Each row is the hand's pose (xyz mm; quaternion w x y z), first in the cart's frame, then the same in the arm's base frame.
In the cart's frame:
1: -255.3 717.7 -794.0 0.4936 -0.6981 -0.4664 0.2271
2: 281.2 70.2 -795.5 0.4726 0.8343 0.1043 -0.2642
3: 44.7 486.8 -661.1 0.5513 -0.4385 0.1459 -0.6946
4: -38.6 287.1 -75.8 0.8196 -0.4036 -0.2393 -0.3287
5: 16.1 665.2 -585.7 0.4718 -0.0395 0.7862 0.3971
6: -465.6 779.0 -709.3 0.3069 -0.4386 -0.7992 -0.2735
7: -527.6 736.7 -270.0 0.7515 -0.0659 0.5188 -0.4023
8: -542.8 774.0 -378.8 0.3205 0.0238 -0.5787 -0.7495
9: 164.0 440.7 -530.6 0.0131 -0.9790 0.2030 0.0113
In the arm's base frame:
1: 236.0 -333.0 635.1 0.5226 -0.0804 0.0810 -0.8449
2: 461.0 -132.4 -149.9 0.6773 -0.5529 0.4847 -0.0238
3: 190.8 -283.7 239.5 0.0363 -0.6665 -0.5964 0.4458
4: -288.0 87.8 90.5 0.0674 0.4962 0.1985 -0.8425
5: 58.1 -384.1 342.6 0.5726 0.6936 -0.3401 0.2745
6: 136.0 -238.0 825.1 0.0982 0.2365 -0.3009 0.9186
7: -260.8 -42.9 769.6 0.0245 0.9782 0.1234 -0.1650
8: -171.8 -94.9 822.8 0.6494 -0.1053 -0.3574 0.6629
9: 84.1 -277.0 91.3 0.7601 0.0507 0.6215 -0.1826

